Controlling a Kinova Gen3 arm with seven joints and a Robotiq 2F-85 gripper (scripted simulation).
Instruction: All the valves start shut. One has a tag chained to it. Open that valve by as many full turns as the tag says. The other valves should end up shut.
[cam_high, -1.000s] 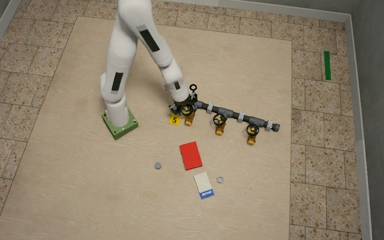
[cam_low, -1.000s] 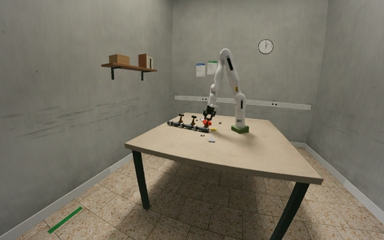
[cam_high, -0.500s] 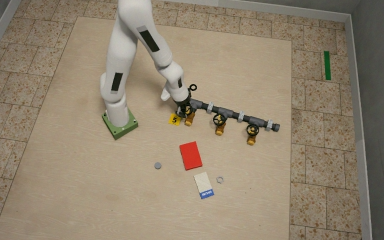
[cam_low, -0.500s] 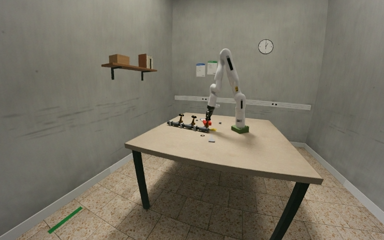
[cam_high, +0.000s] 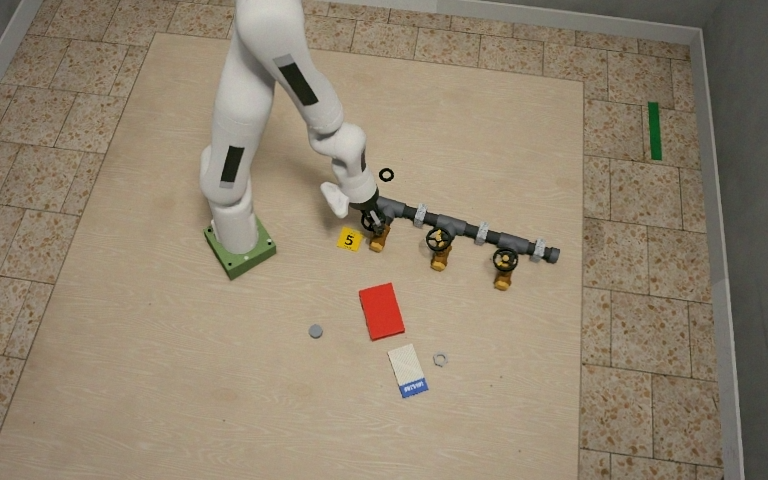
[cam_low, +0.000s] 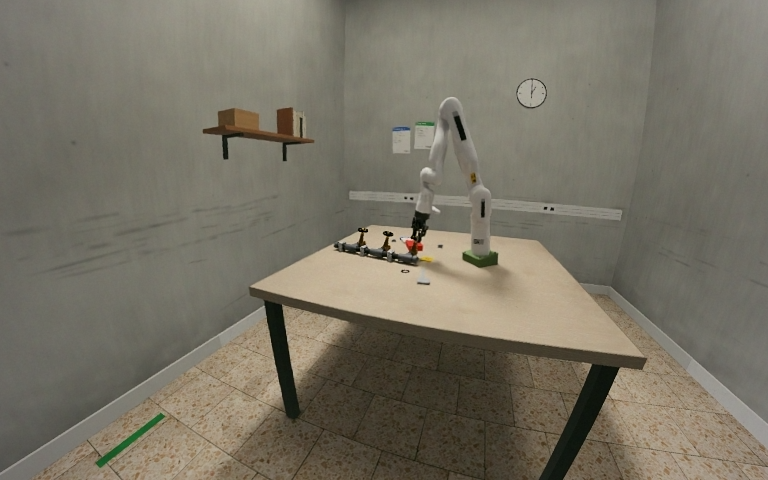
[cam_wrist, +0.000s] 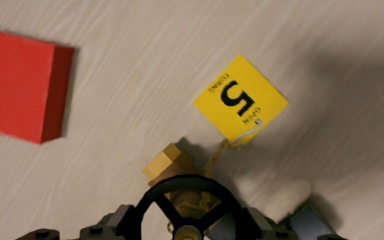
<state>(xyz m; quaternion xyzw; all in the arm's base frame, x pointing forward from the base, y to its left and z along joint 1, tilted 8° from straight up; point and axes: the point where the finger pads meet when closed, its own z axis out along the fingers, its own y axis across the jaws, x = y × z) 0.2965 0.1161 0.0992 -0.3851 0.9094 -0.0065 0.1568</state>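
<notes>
The yellow tag lies 11 cm below my hand, 6 cm behind it and 1 cm to the right of it. The rest, counted from my hand: blue card (29 cm to the right, 19 cm ahead, 10 cm below); then red block (18 cm to the right, 10 cm below, 8 cm ahead); then grey disc (27 cm to the right, 10 cm below, 5 cm behind).
</notes>
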